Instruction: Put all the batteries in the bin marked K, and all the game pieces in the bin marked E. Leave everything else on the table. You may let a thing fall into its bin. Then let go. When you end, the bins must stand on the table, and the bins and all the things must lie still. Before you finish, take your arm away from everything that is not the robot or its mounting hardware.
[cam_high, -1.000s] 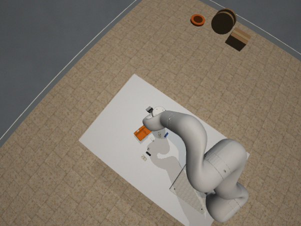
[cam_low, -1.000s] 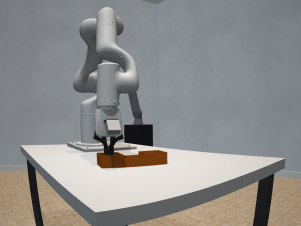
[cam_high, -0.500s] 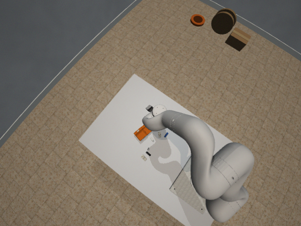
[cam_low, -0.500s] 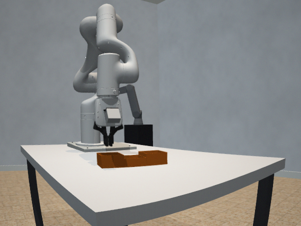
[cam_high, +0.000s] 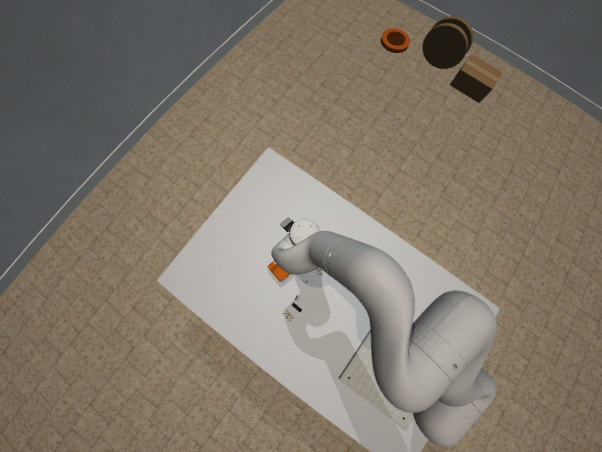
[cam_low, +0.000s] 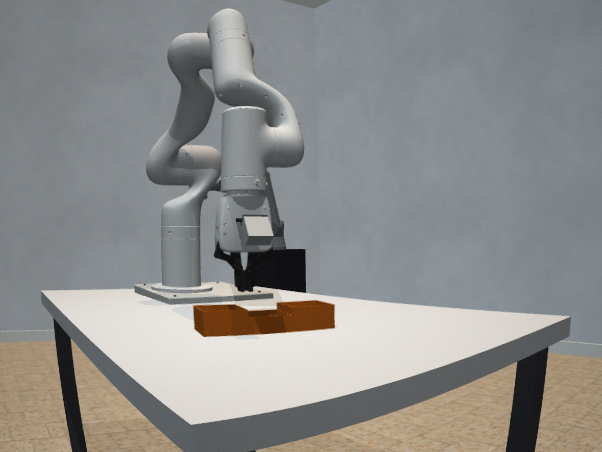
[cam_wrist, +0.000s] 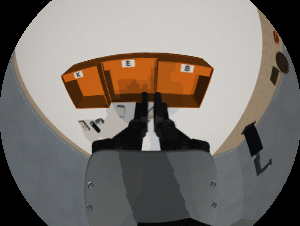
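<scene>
The bin lies 10 mm ahead of my hand, 30 mm to the left of it and 70 mm below it. Also, from my hand: blue battery (150 mm behind, 20 mm to the left, 90 mm below); black battery (80 mm behind, 230 mm to the left, 90 mm below).
</scene>
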